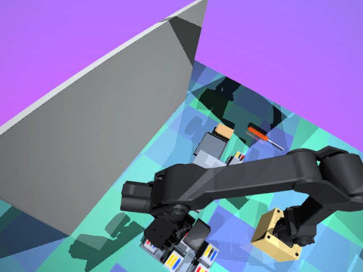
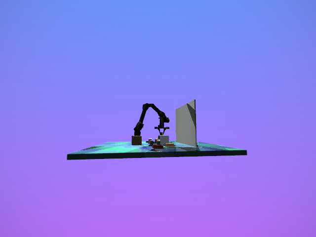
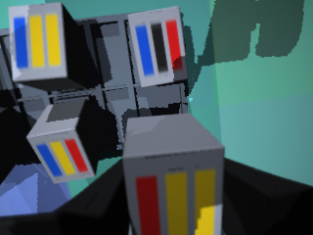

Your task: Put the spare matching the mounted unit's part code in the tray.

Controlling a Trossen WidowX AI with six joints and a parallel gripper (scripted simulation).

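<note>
Now: gripper tip 350 mm to the left of the tray, 100 mm above it and 60 mm short of it. Round my gripper tip: grey spare (20 mm above); white wall panel (260 mm ahead, 140 mm to the right, 120 mm above); mounted unit (170 mm to the right, 50 mm below, 10 mm ahead).
</note>
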